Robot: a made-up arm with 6 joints.
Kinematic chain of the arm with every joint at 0, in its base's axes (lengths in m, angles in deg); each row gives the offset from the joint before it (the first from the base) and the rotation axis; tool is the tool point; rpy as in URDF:
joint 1: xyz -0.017 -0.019 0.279 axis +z
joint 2: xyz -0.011 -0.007 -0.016 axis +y
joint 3: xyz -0.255 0 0.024 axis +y
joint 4: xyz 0.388 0.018 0.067 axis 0.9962 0 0.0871
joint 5: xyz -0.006 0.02 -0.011 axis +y
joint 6: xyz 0.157 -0.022 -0.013 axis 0.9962 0 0.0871
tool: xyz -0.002 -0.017 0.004 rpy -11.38 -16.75 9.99
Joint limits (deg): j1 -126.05..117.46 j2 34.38..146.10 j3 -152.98..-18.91 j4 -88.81..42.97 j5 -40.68..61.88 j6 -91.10..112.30
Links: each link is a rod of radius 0.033 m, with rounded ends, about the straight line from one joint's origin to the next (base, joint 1, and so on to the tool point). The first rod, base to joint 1, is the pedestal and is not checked.
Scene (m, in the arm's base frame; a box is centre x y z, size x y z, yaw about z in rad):
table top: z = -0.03
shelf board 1: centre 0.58 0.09 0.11 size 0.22 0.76 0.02 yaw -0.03
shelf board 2: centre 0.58 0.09 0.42 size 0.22 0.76 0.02 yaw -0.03
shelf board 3: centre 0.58 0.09 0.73 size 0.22 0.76 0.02 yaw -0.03
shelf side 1: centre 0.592 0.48 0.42 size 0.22 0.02 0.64 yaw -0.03
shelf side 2: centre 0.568 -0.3 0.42 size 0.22 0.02 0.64 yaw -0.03
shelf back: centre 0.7 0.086 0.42 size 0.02 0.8 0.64 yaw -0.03
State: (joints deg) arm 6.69 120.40 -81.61 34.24 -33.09 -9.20
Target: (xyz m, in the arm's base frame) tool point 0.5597 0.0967 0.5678
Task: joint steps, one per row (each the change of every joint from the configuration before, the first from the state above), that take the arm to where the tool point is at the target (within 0.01 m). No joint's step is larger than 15 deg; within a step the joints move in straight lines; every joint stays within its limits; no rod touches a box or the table.
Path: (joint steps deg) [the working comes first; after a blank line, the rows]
Joints at the target: 15.09 101.47 -94.58 32.47 -35.85 -9.68
Straight joint move there: touches shelf board 2.

1: 2.13 -13.13 14.67 1.93 -1.90 -0.58
2: 2.12 -13.12 14.67 1.93 -1.90 -0.57
3: 2.13 -13.13 14.67 1.93 -1.89 -0.58
4: 2.12 -13.12 14.67 1.93 -1.90 -0.58
5: 6.04 -8.17 -12.29 -2.31 0.00 0.18
6: 6.04 -8.16 -12.28 -2.30 0.00 0.18
7: -3.05 12.47 -11.77 -1.22 1.21 0.37
8: -3.04 12.48 -11.77 -1.22 1.20 0.36
9: -3.05 12.47 -11.77 -1.22 1.21 0.37
10: -3.04 12.48 -11.77 -1.22 1.21 0.37

